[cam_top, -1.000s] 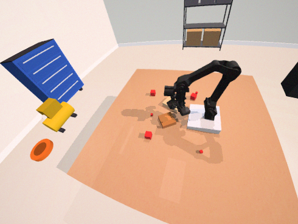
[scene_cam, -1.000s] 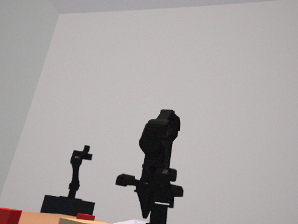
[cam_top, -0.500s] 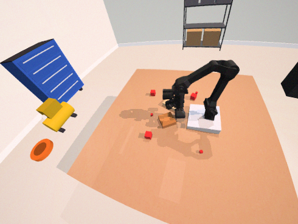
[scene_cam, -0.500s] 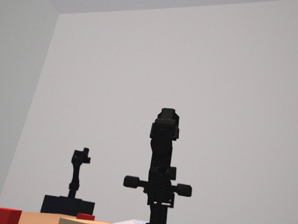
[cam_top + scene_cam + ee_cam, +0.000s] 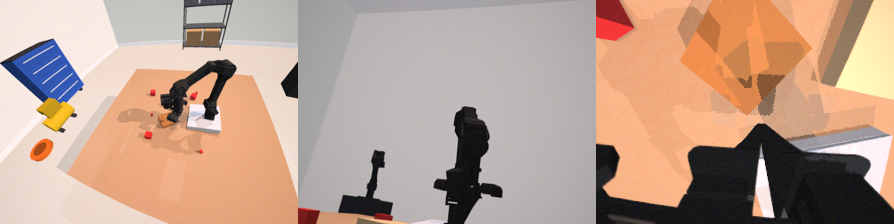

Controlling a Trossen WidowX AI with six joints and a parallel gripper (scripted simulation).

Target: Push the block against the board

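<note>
Now: the square block 7 cm ahead of my gripper tip, 5 cm below it and 1 cm to the left of it. Also, from my gripper tip: board: 16 cm to the right, 8 cm ahead, 5 cm below.
</note>
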